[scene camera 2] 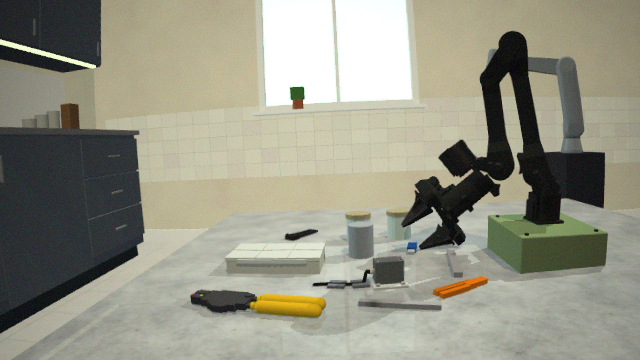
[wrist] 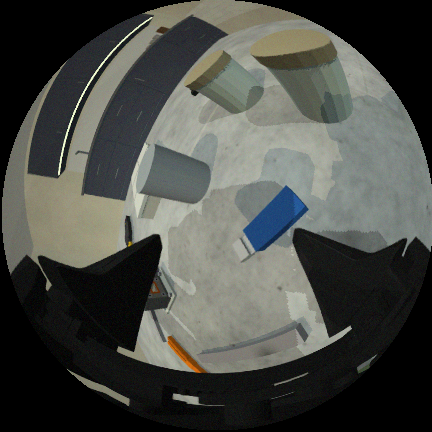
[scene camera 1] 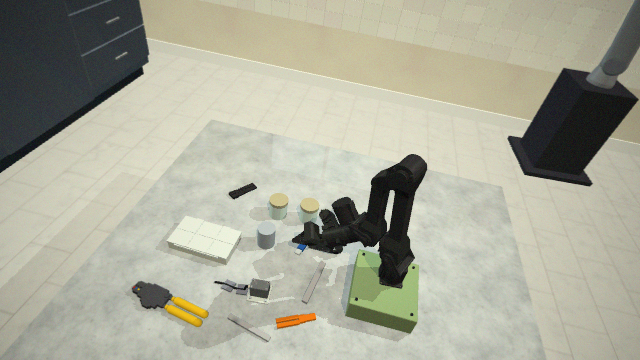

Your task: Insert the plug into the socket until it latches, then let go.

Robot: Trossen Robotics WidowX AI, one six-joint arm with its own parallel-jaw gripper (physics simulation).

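The plug, a blue block with a silver tip, lies on the table. In the wrist view its tip points down and to the left. The socket is a dark grey block on a white base plate; an orange-rimmed opening shows in the wrist view, partly hidden by the left finger. My gripper is open and empty, low above the table beside the plug. In the wrist view the plug lies ahead of the fingertips, nearer the right one.
A grey cylinder and two lidded jars stand near the plug. Grey bars, an orange tool, yellow-handled pliers, a black cable and a white box lie around the socket.
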